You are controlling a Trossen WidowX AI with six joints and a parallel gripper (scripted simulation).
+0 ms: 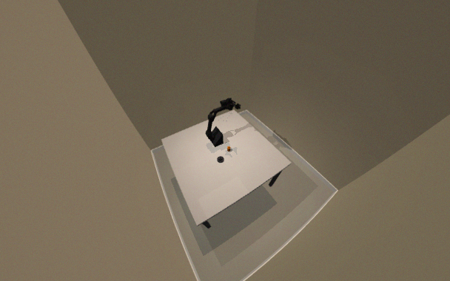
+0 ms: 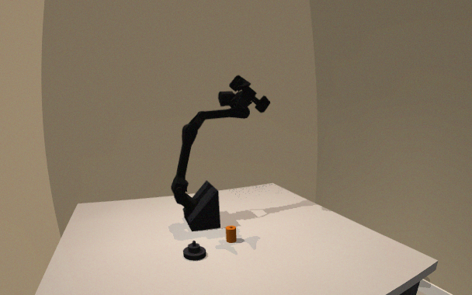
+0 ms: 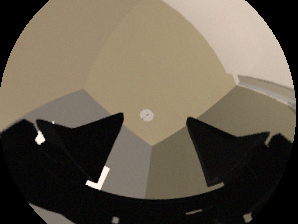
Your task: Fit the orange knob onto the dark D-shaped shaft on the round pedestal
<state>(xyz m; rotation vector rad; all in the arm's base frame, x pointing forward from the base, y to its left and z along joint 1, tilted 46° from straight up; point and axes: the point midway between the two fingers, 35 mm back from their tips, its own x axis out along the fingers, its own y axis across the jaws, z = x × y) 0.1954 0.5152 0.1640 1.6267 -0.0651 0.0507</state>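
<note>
My gripper tip is 55 cm above the orange knob, 16 cm to the left of it and 6 cm short of it. From my gripper tip the other things lie so: dark round pedestal 55 cm below, 33 cm to the right, 12 cm ahead.
</note>
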